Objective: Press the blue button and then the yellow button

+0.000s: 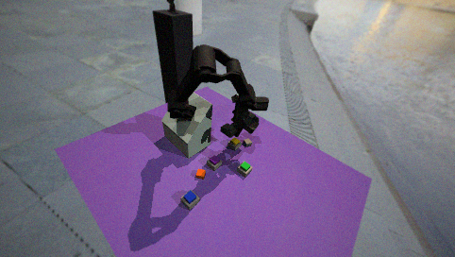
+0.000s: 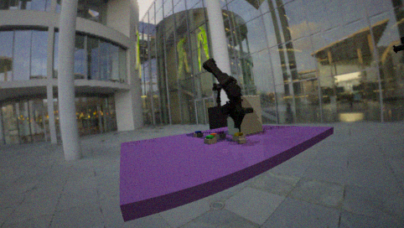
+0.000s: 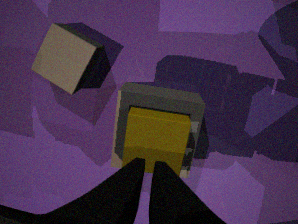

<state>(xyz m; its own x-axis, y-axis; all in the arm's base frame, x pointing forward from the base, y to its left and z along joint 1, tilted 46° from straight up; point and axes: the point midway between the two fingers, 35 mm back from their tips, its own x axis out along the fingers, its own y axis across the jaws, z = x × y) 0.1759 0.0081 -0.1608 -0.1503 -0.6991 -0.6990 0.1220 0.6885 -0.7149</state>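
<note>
Right now the yellow button is 30 mm below my gripper tip. Also, from my gripper tip: green button (110 mm ahead, 100 mm to the right, 30 mm below); then beige block (50 mm to the left, 50 mm below, 40 mm ahead); then orange block (230 mm to the right, 50 mm below, 20 mm behind).
</note>
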